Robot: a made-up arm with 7 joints.
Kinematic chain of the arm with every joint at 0, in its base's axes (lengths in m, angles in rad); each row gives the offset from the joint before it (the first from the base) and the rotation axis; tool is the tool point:
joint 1: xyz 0 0 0.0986 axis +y
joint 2: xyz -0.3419 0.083 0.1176 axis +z
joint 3: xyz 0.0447 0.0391 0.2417 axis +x
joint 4: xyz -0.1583 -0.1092 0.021 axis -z
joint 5: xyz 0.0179 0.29 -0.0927 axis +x
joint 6: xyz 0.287 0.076 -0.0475 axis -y
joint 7: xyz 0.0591 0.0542 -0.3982 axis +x
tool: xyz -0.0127 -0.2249 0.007
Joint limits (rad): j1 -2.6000..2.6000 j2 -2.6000..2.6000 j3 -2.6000..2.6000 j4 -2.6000..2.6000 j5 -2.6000..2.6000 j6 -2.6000..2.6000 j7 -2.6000..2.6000
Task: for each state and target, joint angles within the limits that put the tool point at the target. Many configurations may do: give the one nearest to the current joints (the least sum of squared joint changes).
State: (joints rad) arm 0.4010 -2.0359 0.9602 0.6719 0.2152 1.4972 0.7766
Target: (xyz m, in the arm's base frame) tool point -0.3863 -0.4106 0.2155
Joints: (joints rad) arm 0.7603 -1.6235 1.3426 0.8800 0.2335 1.5786 0.0832
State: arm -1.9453 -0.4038 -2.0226 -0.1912 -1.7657 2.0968 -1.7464
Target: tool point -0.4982 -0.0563 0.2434
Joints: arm -1.4618 0.0757 -2.2253 0.3567 -1.8320 1.9006 -1.7622
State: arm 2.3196 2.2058 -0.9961 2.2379 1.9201 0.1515 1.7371
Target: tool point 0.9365 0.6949 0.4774
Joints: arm 1.9793 2.1171 -0.9125 1.7667 1.7813 -0.5430 1.6238
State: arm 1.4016 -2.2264 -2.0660 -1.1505 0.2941 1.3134 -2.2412
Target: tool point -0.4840 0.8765 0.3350
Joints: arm 0.3996 -1.7561 -2.1421 -1.5568 0.2106 1.0917 -2.6000
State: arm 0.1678 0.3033 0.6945 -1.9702 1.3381 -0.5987 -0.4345
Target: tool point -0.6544 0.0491 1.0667
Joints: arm 0.7290 0.2985 0.8134 -1.6857 1.5030 -0.3667 -0.4177
